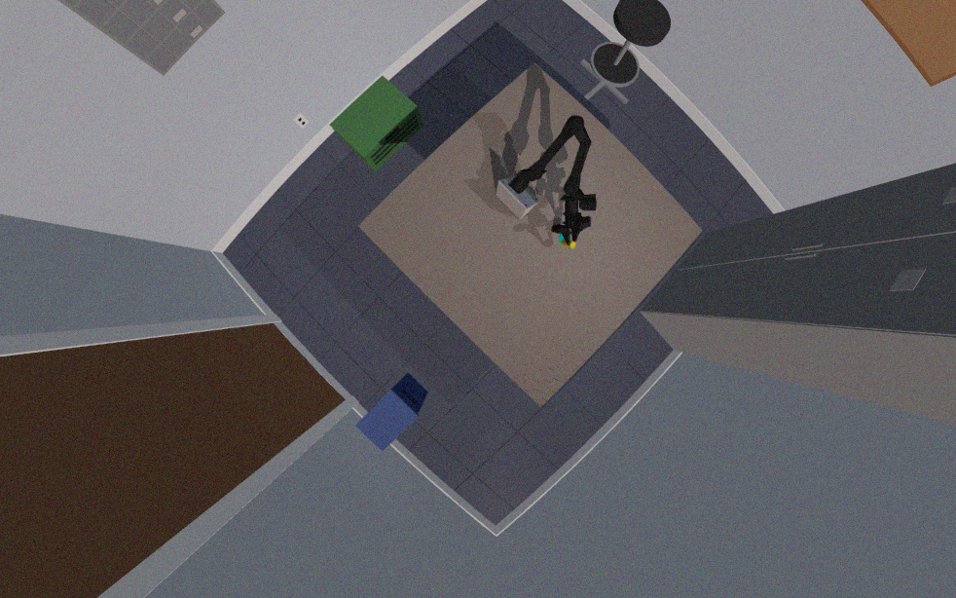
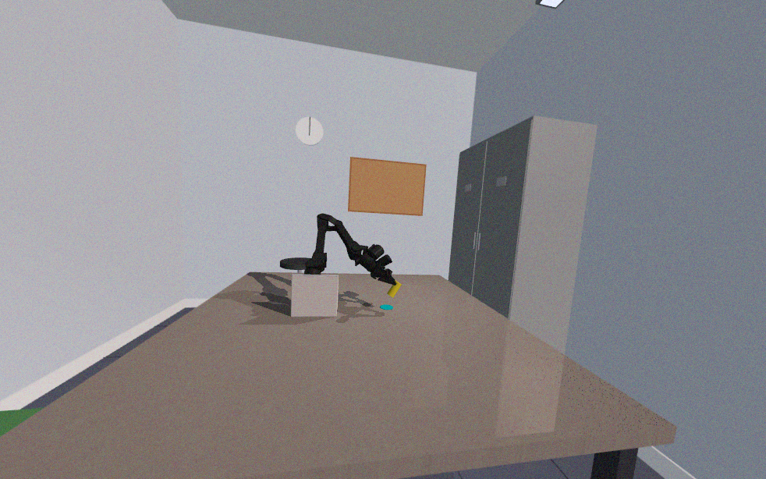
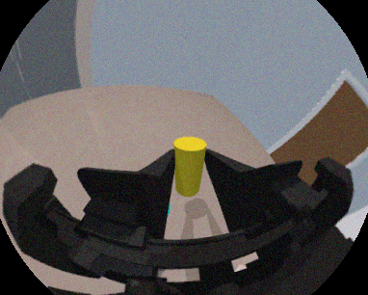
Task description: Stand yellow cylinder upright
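The cyan circle is 3 cm behind my gripper tip, 4 cm to the left of it and 12 cm below it. The rest, counted from my gripper tip: yellow tall cylinder: 1 cm behind, 2 cm below.
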